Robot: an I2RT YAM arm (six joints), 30 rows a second.
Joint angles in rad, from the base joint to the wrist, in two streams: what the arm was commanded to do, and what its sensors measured. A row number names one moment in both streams.
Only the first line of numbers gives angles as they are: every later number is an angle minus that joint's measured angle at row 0.
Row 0, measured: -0.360 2.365 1.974 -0.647 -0.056 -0.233
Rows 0 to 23, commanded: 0.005 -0.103 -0.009 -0.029 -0.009 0.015; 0.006 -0.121 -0.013 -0.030 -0.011 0.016; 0.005 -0.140 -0.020 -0.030 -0.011 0.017; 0.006 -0.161 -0.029 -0.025 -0.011 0.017; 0.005 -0.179 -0.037 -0.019 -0.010 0.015; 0.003 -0.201 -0.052 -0.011 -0.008 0.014; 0.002 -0.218 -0.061 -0.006 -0.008 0.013; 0.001 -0.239 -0.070 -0.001 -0.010 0.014; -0.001 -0.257 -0.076 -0.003 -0.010 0.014; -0.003 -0.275 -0.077 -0.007 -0.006 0.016; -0.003 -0.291 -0.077 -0.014 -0.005 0.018; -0.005 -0.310 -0.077 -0.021 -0.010 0.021; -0.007 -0.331 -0.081 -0.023 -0.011 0.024; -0.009 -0.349 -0.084 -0.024 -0.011 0.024; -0.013 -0.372 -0.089 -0.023 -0.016 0.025; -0.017 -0.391 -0.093 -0.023 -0.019 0.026; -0.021 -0.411 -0.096 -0.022 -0.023 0.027; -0.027 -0.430 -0.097 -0.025 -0.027 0.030; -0.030 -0.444 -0.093 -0.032 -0.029 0.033; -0.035 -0.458 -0.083 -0.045 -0.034 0.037; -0.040 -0.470 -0.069 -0.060 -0.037 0.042; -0.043 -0.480 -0.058 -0.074 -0.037 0.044; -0.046 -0.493 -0.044 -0.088 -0.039 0.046; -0.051 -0.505 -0.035 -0.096 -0.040 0.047
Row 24, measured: -0.036 -0.464 -0.072 -0.044 -0.020 0.027
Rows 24 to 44, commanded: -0.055 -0.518 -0.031 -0.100 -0.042 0.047; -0.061 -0.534 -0.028 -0.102 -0.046 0.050; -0.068 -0.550 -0.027 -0.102 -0.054 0.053; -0.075 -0.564 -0.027 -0.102 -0.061 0.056; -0.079 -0.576 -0.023 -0.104 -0.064 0.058; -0.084 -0.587 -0.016 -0.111 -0.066 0.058; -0.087 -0.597 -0.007 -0.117 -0.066 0.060; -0.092 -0.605 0.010 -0.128 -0.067 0.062; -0.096 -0.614 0.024 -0.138 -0.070 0.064; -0.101 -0.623 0.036 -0.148 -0.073 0.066; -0.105 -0.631 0.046 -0.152 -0.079 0.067; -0.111 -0.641 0.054 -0.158 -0.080 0.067; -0.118 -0.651 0.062 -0.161 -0.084 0.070; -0.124 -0.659 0.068 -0.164 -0.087 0.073; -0.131 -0.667 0.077 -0.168 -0.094 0.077; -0.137 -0.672 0.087 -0.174 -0.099 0.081; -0.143 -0.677 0.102 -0.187 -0.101 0.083; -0.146 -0.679 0.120 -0.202 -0.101 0.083; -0.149 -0.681 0.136 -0.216 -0.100 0.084; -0.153 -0.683 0.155 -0.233 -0.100 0.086; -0.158 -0.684 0.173 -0.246 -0.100 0.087
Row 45, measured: -0.146 -0.664 0.127 -0.185 -0.083 0.070
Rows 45 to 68, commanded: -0.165 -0.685 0.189 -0.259 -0.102 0.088; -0.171 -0.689 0.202 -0.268 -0.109 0.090; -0.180 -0.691 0.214 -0.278 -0.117 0.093; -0.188 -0.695 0.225 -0.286 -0.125 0.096; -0.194 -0.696 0.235 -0.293 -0.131 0.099; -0.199 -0.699 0.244 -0.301 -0.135 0.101; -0.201 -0.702 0.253 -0.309 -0.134 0.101; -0.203 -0.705 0.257 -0.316 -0.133 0.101; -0.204 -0.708 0.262 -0.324 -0.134 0.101; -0.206 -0.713 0.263 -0.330 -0.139 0.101; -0.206 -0.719 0.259 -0.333 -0.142 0.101; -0.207 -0.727 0.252 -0.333 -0.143 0.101; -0.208 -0.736 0.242 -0.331 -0.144 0.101; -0.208 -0.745 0.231 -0.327 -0.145 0.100; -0.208 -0.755 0.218 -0.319 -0.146 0.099; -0.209 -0.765 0.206 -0.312 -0.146 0.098; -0.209 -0.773 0.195 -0.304 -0.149 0.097; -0.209 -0.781 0.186 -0.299 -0.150 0.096; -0.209 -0.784 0.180 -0.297 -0.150 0.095; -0.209 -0.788 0.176 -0.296 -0.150 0.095; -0.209 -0.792 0.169 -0.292 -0.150 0.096; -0.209 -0.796 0.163 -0.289 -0.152 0.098; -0.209 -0.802 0.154 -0.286 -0.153 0.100; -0.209 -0.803 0.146 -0.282 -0.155 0.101
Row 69, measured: -0.204 -0.790 0.171 -0.302 -0.139 0.090
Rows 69 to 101, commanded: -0.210 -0.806 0.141 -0.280 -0.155 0.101; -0.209 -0.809 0.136 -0.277 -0.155 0.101; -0.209 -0.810 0.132 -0.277 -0.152 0.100; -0.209 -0.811 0.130 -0.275 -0.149 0.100; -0.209 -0.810 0.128 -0.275 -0.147 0.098; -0.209 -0.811 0.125 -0.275 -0.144 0.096; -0.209 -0.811 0.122 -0.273 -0.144 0.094; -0.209 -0.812 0.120 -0.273 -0.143 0.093; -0.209 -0.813 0.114 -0.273 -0.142 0.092; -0.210 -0.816 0.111 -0.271 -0.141 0.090; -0.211 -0.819 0.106 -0.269 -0.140 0.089; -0.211 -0.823 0.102 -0.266 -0.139 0.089; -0.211 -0.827 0.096 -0.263 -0.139 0.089; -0.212 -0.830 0.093 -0.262 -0.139 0.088; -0.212 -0.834 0.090 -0.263 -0.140 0.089; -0.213 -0.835 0.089 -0.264 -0.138 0.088; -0.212 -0.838 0.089 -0.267 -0.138 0.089; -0.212 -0.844 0.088 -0.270 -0.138 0.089; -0.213 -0.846 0.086 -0.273 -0.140 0.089; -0.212 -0.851 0.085 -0.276 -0.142 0.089; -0.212 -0.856 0.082 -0.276 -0.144 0.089; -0.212 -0.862 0.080 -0.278 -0.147 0.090; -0.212 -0.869 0.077 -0.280 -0.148 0.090; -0.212 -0.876 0.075 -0.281 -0.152 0.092; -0.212 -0.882 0.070 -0.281 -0.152 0.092; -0.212 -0.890 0.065 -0.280 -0.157 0.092; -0.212 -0.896 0.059 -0.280 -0.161 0.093; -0.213 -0.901 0.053 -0.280 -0.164 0.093; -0.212 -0.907 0.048 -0.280 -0.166 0.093; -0.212 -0.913 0.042 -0.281 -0.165 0.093; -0.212 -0.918 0.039 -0.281 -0.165 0.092; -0.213 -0.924 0.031 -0.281 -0.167 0.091; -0.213 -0.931 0.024 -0.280 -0.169 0.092
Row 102, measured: -0.207 -0.901 0.051 -0.276 -0.152 0.091
